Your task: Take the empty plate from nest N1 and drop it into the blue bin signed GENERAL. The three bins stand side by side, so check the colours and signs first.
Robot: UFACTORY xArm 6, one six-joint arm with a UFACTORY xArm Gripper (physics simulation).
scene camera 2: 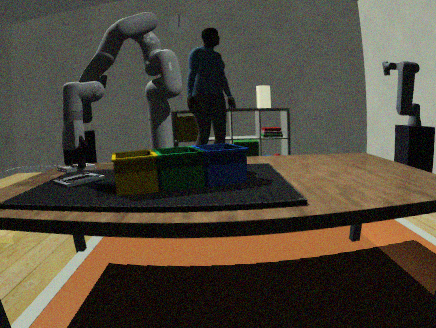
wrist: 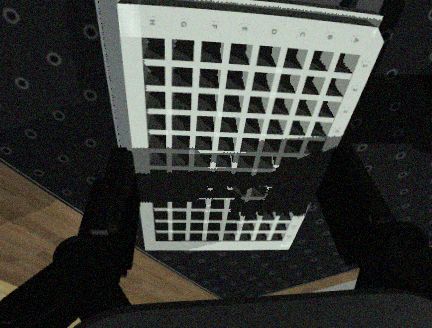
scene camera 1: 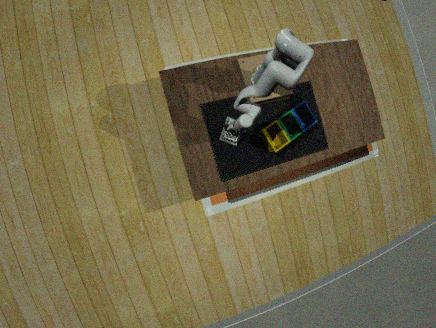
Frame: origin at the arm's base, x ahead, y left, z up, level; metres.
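Seen in the pictures: gripper, fingertip midpoint: [scene camera 2: 75, 166] [wrist: 231, 169].
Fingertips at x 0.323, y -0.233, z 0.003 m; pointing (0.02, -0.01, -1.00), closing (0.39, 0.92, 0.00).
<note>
Pixels of each thing's middle, then the offset from my fingertips to it. "*": a spot on its surface instead. Level surfaces: height alone.
- white grid plate at the middle of its body: [wrist: 232, 159] [scene camera 2: 76, 167] [scene camera 1: 232, 130] 0.002 m back, 0.001 m left, 0.003 m down
- pale nest at a spot on its surface: [scene camera 2: 92, 177] * 0.016 m back, 0.061 m left, 0.041 m down
- blue bin at a spot on its surface: [scene camera 2: 226, 167] * 0.022 m ahead, 0.532 m left, 0.003 m down
- green bin at the middle of its body: [scene camera 2: 176, 167] [scene camera 1: 287, 126] 0.008 m ahead, 0.384 m left, 0.003 m down
- yellow bin at a spot on its surface: [scene camera 2: 136, 175] * 0.137 m ahead, 0.307 m left, 0.001 m down
- black mat at its surface level: 0.053 m down
- wooden table at its surface level: 0.066 m down
My gripper [scene camera 2: 75, 164] [wrist: 231, 169] is shut on the white grid plate [scene camera 1: 231, 135] [scene camera 2: 90, 167] [wrist: 132, 100], one finger at each side. The plate is lifted slightly above the pale nest [scene camera 2: 92, 177], whose grey edge shows beside it in the wrist view. No N1 sign is legible. The blue bin [scene camera 1: 304, 115] [scene camera 2: 226, 167] stands at the right end of the row in scene camera 2, apart from the gripper. The green bin [scene camera 1: 291, 125] [scene camera 2: 181, 172] is in the middle and the yellow bin [scene camera 1: 274, 145] [scene camera 2: 136, 175] is nearest the gripper. The bin signs are not legible.
The bins and nest stand on a black mat [scene camera 1: 250, 162] [scene camera 2: 200, 198] on the wooden table [scene camera 1: 345, 100] [scene camera 2: 345, 172]. Behind the table are a person [scene camera 2: 207, 75] and a shelf unit [scene camera 2: 250, 109]. Another robot arm [scene camera 2: 406, 90] stands at the far right.
</note>
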